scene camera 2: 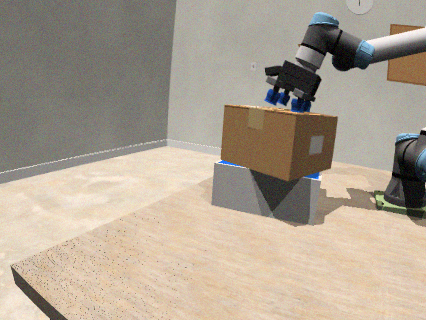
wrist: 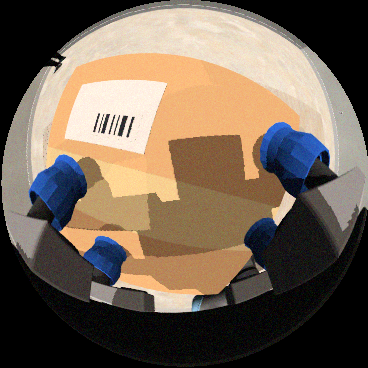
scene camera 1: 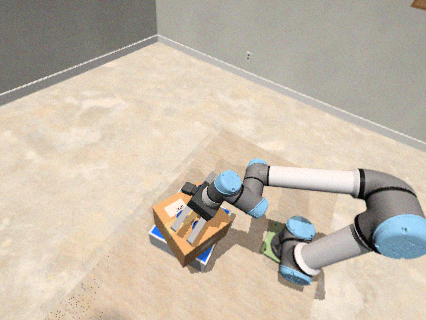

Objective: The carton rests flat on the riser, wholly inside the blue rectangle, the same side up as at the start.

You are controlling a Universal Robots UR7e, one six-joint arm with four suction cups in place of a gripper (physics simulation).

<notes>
My suction head [wrist: 287, 153] is stuck to a brown carton [scene camera 2: 288, 145], which still rests on a riser [scene camera 2: 235, 187].
The brown carton also shows in the wrist view [wrist: 169, 145] and in scene camera 1 [scene camera 1: 165, 212]. The wrist view does not show the riser, which is hidden by the brown carton.
</notes>
